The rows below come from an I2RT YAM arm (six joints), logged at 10 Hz.
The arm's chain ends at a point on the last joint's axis. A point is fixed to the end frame.
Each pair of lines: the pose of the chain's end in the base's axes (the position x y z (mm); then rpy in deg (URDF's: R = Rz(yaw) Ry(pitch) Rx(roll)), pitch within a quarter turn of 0, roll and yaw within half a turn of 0), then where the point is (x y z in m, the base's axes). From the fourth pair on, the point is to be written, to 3 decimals.
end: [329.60 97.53 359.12 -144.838 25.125 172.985]
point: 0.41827 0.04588 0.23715
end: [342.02 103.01 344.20 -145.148 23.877 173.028]
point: 0.42825 0.05255 0.22001
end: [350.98 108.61 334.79 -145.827 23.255 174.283]
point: 0.43731 0.06195 0.20919
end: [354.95 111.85 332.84 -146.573 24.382 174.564]
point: 0.444 0.067 0.209
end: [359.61 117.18 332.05 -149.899 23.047 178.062]
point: 0.450 0.087 0.204
